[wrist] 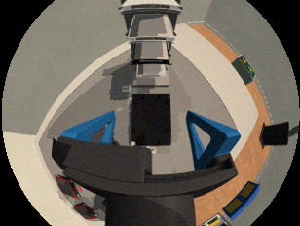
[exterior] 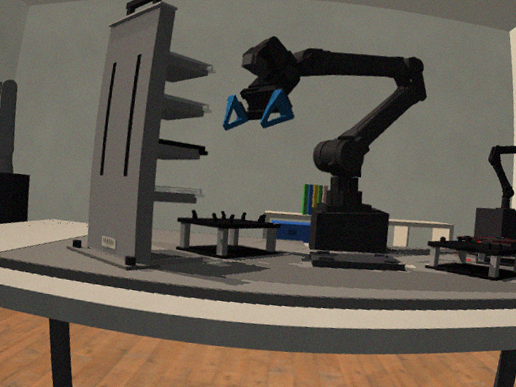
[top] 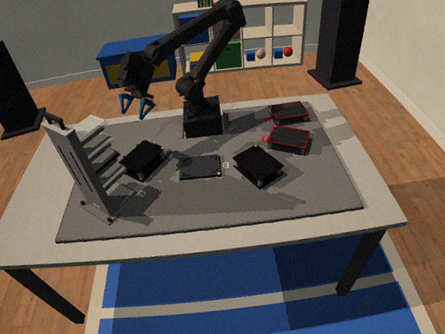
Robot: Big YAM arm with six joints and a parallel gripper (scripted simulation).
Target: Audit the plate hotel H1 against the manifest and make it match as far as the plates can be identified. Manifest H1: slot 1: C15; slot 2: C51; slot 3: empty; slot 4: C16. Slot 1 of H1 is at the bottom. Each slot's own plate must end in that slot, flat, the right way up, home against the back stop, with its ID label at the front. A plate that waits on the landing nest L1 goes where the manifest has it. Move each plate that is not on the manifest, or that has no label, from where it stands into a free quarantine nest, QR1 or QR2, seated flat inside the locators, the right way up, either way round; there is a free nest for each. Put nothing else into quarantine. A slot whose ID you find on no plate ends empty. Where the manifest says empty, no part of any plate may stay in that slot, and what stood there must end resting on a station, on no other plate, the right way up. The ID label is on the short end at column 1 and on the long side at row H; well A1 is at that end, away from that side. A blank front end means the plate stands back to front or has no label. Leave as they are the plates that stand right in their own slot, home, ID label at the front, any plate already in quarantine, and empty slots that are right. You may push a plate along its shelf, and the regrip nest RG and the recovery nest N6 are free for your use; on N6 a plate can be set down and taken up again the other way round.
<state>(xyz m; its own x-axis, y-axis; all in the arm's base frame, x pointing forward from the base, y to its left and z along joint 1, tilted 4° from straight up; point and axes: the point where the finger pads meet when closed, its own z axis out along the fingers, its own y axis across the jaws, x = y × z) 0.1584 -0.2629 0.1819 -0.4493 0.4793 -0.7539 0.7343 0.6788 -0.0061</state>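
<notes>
Now: the dark plate 15 cm to the right of my hand, 13 cm ahead of it and 7 cm below it. The rest, counted from my hand: plate hotel H1 (21 cm to the right, 19 cm ahead, 6 cm below).
</notes>
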